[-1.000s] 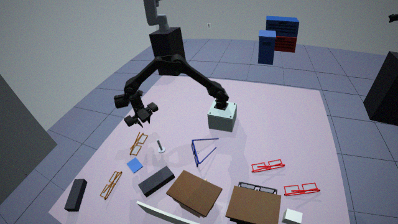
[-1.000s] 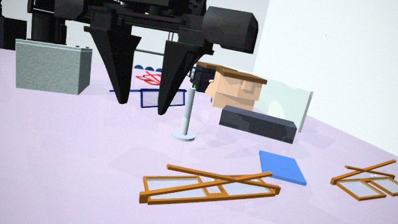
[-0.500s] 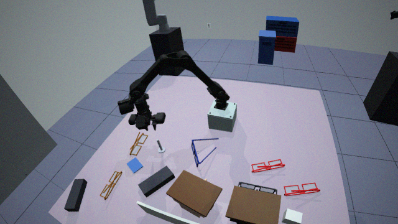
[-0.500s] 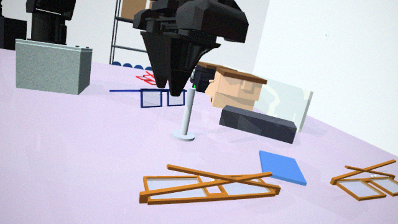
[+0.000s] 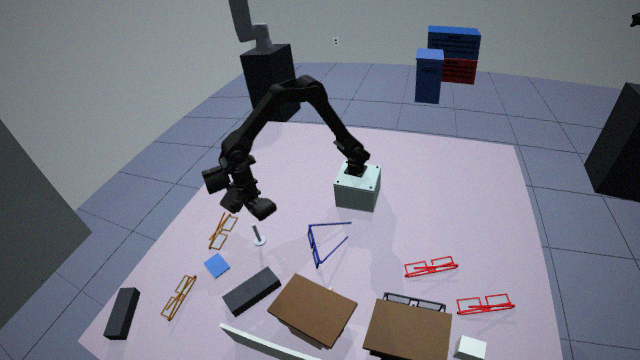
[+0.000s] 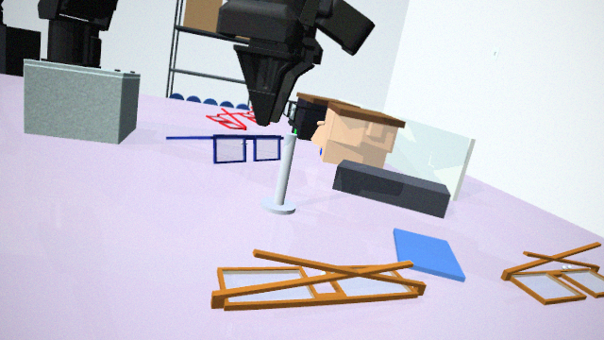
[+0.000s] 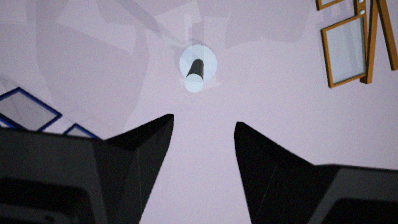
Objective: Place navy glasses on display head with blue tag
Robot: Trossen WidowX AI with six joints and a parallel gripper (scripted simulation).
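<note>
Now: gripper tip 3 cm short of the white post and 7 cm above it. The rest, counted from my gripper tip: white panel (30 cm ahead, 42 cm to the left, 4 cm below); blue tag (17 cm ahead, 8 cm to the right, 9 cm below); display head (18 cm ahead, 30 cm to the left, 4 cm below).
</note>
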